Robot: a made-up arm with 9 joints. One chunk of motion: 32 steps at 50 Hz.
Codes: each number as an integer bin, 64 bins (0 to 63) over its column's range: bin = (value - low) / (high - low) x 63, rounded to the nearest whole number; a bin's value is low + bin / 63 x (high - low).
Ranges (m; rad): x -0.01..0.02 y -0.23..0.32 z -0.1..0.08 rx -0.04..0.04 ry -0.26..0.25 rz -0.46..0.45
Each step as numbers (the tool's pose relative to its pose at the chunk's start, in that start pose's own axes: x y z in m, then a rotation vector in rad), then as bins.
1 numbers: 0.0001 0.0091 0.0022 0.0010 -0.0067 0.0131
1 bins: 21 27 36 32 31 33
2 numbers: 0.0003 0.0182 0.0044 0.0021 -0.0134 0.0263
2 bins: 22 28 37 33 30 34
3 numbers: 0.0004 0.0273 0.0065 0.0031 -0.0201 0.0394
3 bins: 22 29 37 34 30 35
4 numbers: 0.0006 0.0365 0.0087 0.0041 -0.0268 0.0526
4 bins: 22 31 38 35 29 35
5 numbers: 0.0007 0.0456 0.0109 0.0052 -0.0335 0.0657
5 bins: 22 32 39 36 28 36
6 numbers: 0.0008 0.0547 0.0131 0.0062 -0.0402 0.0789
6 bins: 23 33 40 36 27 37
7 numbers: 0.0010 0.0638 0.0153 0.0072 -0.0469 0.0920
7 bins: 23 34 40 37 26 38
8 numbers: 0.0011 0.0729 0.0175 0.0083 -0.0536 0.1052
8 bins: 23 35 41 38 25 39
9 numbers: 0.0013 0.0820 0.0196 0.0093 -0.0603 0.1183
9 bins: 24 36 42 39 25 40
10 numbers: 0.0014 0.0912 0.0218 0.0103 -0.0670 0.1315
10 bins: 24 37 43 40 24 41
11 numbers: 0.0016 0.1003 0.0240 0.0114 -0.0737 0.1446
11 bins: 24 38 43 40 23 42
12 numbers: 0.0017 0.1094 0.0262 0.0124 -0.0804 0.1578
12 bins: 25 39 44 41 22 43
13 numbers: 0.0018 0.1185 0.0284 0.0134 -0.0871 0.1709
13 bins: 25 40 45 42 21 44
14 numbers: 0.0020 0.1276 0.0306 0.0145 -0.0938 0.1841
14 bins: 25 41 46 43 21 45
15 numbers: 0.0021 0.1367 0.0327 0.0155 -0.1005 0.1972
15 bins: 25 42 46 44 20 45
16 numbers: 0.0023 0.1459 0.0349 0.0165 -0.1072 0.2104
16 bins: 26 43 47 44 19 46
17 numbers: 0.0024 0.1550 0.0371 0.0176 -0.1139 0.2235
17 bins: 26 44 48 45 18 47
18 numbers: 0.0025 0.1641 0.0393 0.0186 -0.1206 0.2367
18 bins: 26 45 49 46 17 48
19 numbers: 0.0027 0.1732 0.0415 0.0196 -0.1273 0.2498
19 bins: 27 46 50 47 16 49
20 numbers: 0.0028 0.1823 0.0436 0.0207 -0.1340 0.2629
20 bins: 27 47 50 48 16 50
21 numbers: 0.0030 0.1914 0.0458 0.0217 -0.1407 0.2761
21 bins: 27 48 51 49 15 51
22 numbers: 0.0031 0.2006 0.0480 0.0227 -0.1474 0.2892
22 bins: 28 49 52 49 14 52
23 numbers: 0.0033 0.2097 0.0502 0.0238 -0.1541 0.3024
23 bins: 28 50 53 50 13 53
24 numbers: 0.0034 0.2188 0.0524 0.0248 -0.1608 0.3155
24 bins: 28 51 53 51 12 54
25 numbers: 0.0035 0.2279 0.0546 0.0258 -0.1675 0.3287
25 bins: 28 52 54 52 11 55
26 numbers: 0.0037 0.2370 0.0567 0.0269 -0.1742 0.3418
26 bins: 29 53 55 53 11 56
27 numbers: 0.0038 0.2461 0.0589 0.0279 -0.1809 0.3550
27 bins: 29 55 56 53 10 56
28 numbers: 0.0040 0.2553 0.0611 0.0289 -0.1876 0.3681
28 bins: 29 56 56 54 9 57
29 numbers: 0.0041 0.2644 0.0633 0.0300 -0.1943 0.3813
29 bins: 30 57 57 55 8 58
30 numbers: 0.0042 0.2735 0.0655 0.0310 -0.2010 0.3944
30 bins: 30 58 58 56 7 59
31 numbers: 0.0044 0.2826 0.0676 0.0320 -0.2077 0.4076
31 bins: 30 59 59 57 6 60
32 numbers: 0.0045 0.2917 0.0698 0.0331 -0.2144 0.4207
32 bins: 30 60 59 58 6 61
